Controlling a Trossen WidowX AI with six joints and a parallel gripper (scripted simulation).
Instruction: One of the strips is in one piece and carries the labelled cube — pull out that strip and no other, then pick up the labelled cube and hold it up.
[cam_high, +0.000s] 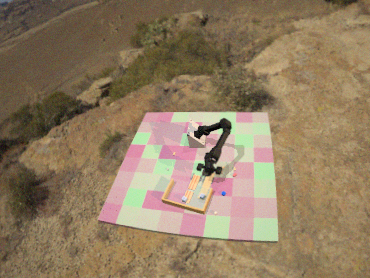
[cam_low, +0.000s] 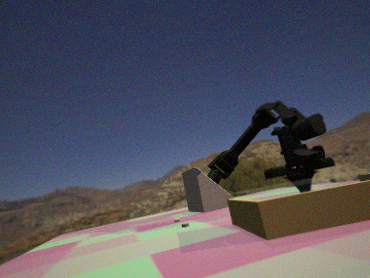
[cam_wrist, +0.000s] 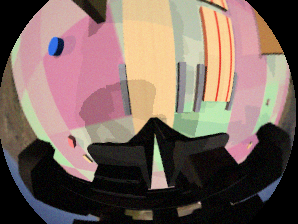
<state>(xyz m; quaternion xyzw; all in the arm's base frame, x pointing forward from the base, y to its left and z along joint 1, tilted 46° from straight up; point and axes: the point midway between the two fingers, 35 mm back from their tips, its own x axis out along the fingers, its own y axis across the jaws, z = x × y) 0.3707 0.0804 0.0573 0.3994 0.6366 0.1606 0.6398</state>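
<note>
Right now my gripper tip is 90 mm short of the tan strip and 30 mm to the left of it. Also, from my gripper tip: blue piece (170 mm ahead, 100 mm to the left).
</note>
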